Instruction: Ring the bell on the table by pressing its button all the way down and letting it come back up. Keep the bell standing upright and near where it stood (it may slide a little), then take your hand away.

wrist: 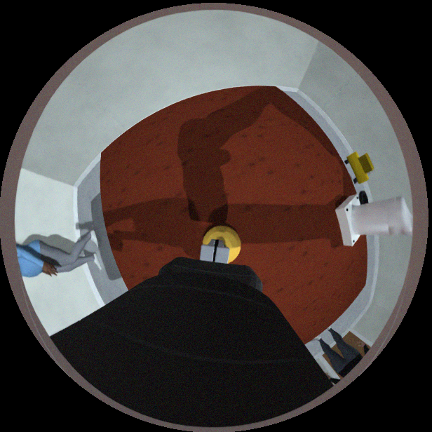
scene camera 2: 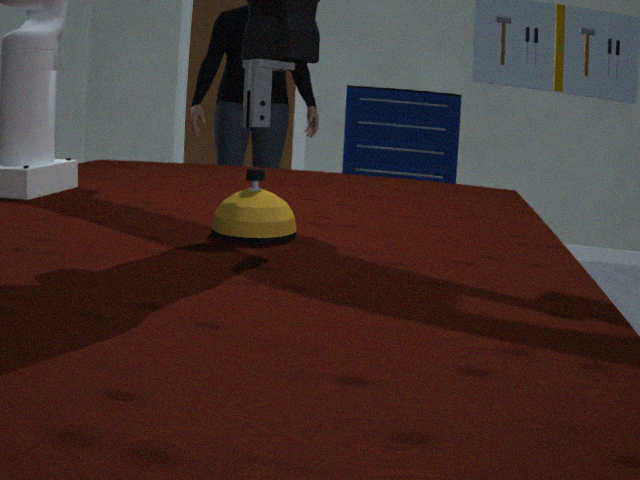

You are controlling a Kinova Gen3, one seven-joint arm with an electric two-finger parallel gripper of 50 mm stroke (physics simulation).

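Places are measured from the arm's base along level axes (x ahead, y left, z up), in millimetres.
Pixels of known places: gripper, between the fingertips: (scene camera 2: 255, 127); arm's base, origin of its link: (scene camera 2: 26, 162).
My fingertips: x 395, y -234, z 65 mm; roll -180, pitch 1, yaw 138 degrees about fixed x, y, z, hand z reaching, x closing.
Ahead of a thing's pixels: the offset from my fingertips to its top centre. Level surfaces: height alone.
The bell, a yellow dome @(0 mm ahead, 13 mm left, 42 mm down) (scene camera 2: 254, 214) (wrist: 231, 239) on a black base, stands upright on the red-brown table @(108 mm down) (scene camera 2: 330, 423) (wrist: 280, 170). Its black button @(0 mm ahead, 13 mm left, 42 mm down) (scene camera 2: 255, 174) sits up on a pale stem above the dome in the scene view. My gripper (scene camera 2: 256, 125) (wrist: 215, 247) is shut with nothing between its fingers. It points down above the bell, with a visible gap between the fingertips and the button. In the wrist view the fingers cover part of the dome and hide the button.
The white arm base (scene camera 2: 43, 178) (wrist: 347, 220) stands on the table, at the left in the scene view. Behind the table are a dark-clothed person (scene camera 2: 231, 82) and a blue drawer cabinet (scene camera 2: 402, 136). A person in blue (wrist: 31, 259) shows at the left of the wrist view.
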